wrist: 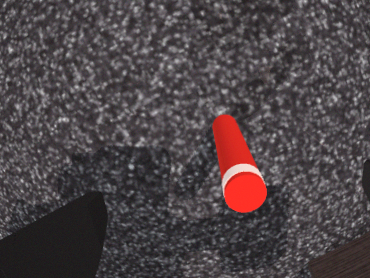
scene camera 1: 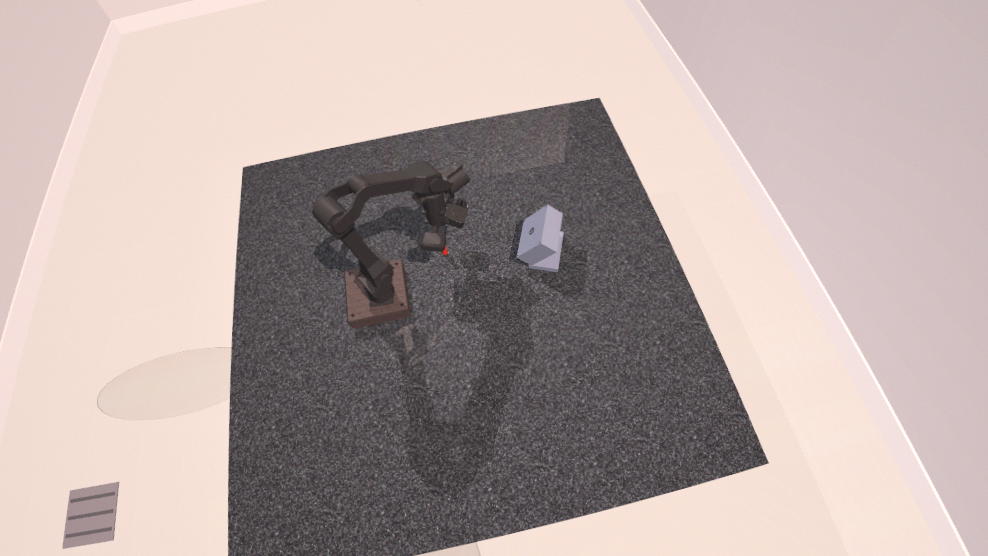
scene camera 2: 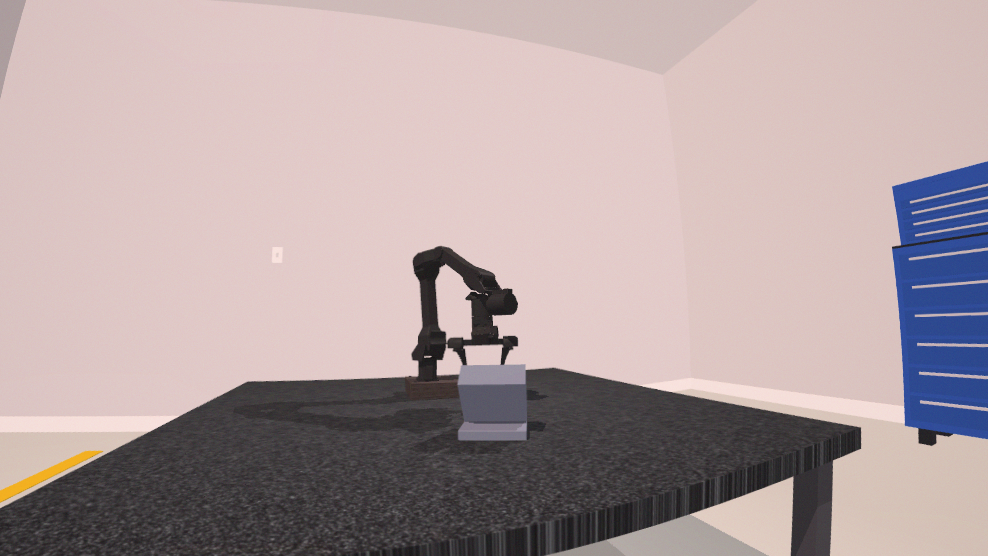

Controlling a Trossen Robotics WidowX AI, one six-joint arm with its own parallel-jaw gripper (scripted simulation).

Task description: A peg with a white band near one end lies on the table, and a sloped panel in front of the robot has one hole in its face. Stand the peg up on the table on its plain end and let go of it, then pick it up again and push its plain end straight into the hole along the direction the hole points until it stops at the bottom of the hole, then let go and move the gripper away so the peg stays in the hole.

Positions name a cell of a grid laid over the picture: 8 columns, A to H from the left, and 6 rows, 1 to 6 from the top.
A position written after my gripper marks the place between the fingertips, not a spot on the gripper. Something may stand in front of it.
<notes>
My gripper (scene camera 2: D5) is open, with nothing in its grasp. I also see a red peg (wrist: F5) and a grey sloped panel (scene camera 2: D5).
My gripper shows as well in the wrist view (wrist: F5). The grey sloped panel is seen too in scene camera 1 (scene camera 1: E3). Scene camera 2 misses the red peg, which is hidden by the grey sloped panel.
</notes>
